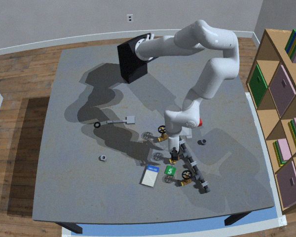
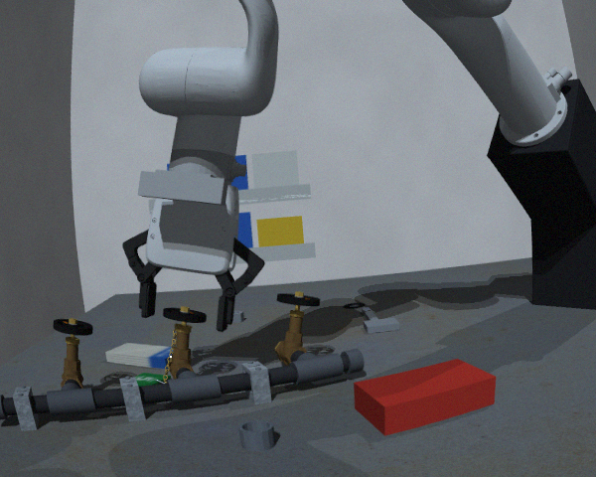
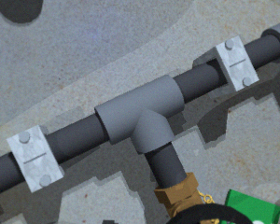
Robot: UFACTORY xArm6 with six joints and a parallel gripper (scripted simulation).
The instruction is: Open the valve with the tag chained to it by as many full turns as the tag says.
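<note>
Right now the green tag is 6 cm ahead of my hand and 9 cm below it. From my hand the other things lie so: notepad 13 cm ahead, 9 cm to the right, 8 cm below; grey flat tool 16 cm behind, 32 cm to the right, 8 cm below; red block 27 cm behind, 5 cm to the left, 7 cm below.
</note>
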